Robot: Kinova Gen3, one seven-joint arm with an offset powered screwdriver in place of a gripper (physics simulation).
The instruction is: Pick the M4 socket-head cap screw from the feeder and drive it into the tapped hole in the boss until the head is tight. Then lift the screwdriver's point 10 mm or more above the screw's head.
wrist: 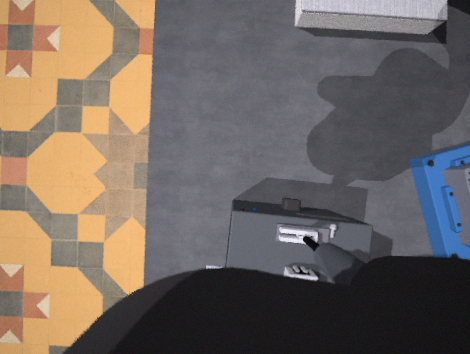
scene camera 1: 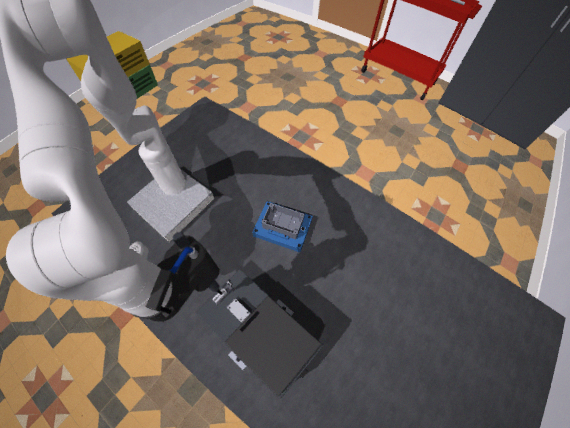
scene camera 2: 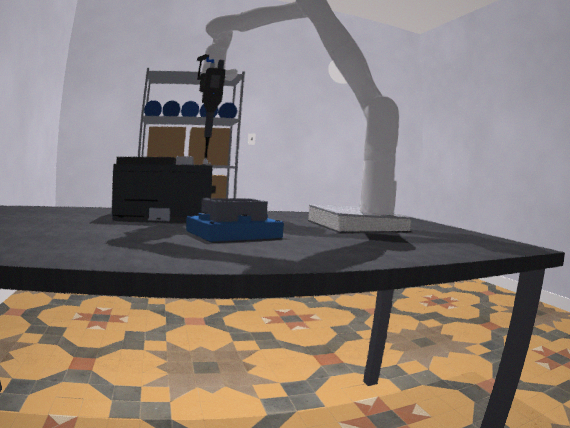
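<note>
My screwdriver's point is at the pale slotted rail on top of the dark feeder. I cannot tell whether a screw is on the bit. A small pale screw-shaped piece shows on the feeder's top, a little to the right of the rail in the wrist view and apart from the point. The open grey housing sits on the blue fixture. The boss's tapped hole is too small to tell.
A pale block sits on the feeder near the rail. The arm's speckled base plate stands on the dark table. A red cart and shelf rack stand beyond.
</note>
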